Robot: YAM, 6 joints.
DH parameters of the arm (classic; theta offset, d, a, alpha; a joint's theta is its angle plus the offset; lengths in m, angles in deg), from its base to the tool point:
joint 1: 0 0.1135 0.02 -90
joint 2: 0 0 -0.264 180
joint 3: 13.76 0 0.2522 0
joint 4: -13.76 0 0.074 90
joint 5: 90 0 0 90
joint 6: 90 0.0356 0 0
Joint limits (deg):
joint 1: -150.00..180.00
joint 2: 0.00..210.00
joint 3: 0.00..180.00
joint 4: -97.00..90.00
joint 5: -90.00..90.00
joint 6: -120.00..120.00
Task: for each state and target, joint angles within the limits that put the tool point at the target. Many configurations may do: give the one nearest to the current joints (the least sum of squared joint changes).
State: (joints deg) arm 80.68 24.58 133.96 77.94 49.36 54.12
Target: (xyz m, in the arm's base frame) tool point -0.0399 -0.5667 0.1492
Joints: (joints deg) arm 83.50 1.61 149.13 64.32 43.45 54.12
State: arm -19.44 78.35 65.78 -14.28 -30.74 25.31
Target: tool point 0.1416 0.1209 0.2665
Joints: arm 33.32 52.27 41.35 -31.63 -40.75 25.31
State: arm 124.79 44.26 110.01 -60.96 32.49 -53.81
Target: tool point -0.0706 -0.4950 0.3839
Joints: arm 80.08 12.91 152.80 -29.77 26.18 -53.81
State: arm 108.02 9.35 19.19 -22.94 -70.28 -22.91
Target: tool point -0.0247 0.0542 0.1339
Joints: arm 81.52 2.12 6.95 -56.72 -65.61 -22.91
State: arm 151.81 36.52 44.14 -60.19 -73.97 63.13
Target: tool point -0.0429 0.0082 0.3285
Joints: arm 125.13 20.76 50.72 -64.79 -58.53 63.13
